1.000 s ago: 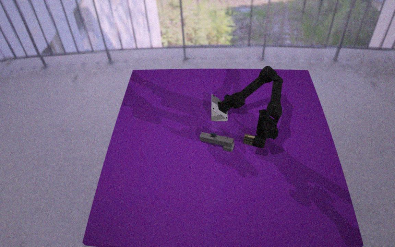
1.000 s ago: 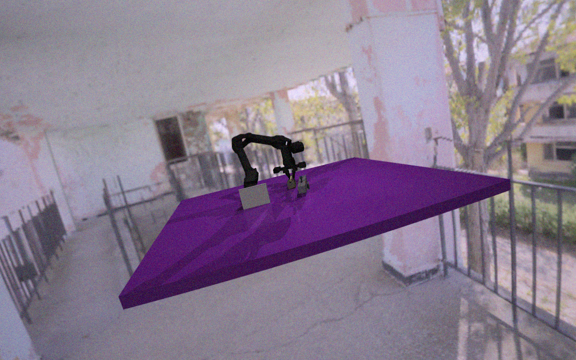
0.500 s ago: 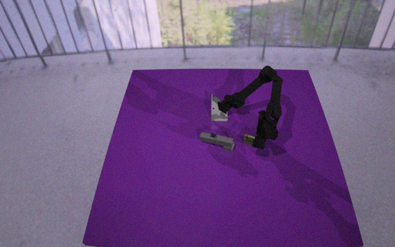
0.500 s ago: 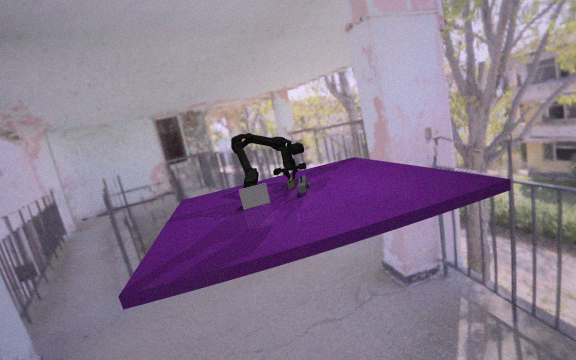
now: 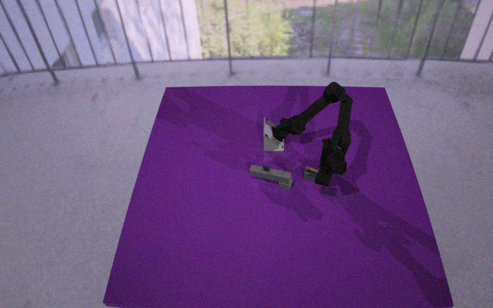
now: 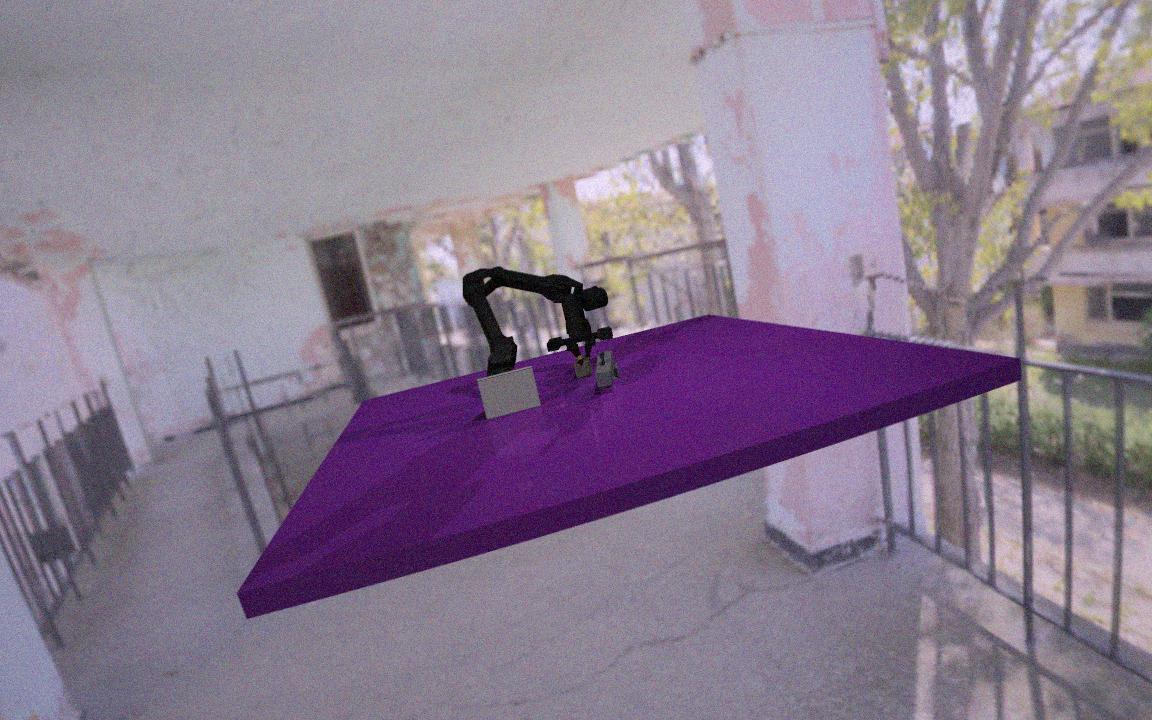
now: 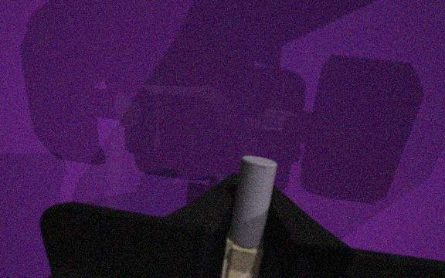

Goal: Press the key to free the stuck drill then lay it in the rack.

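My gripper tip is now 20 mm past the rack, 50 mm to the left of it and 10 mm below it. The rest, counted from my gripper tip: dark key 30 mm behind, 260 mm to the right, 50 mm above; then long grey block 20 mm behind, 230 mm to the right, 30 mm above.
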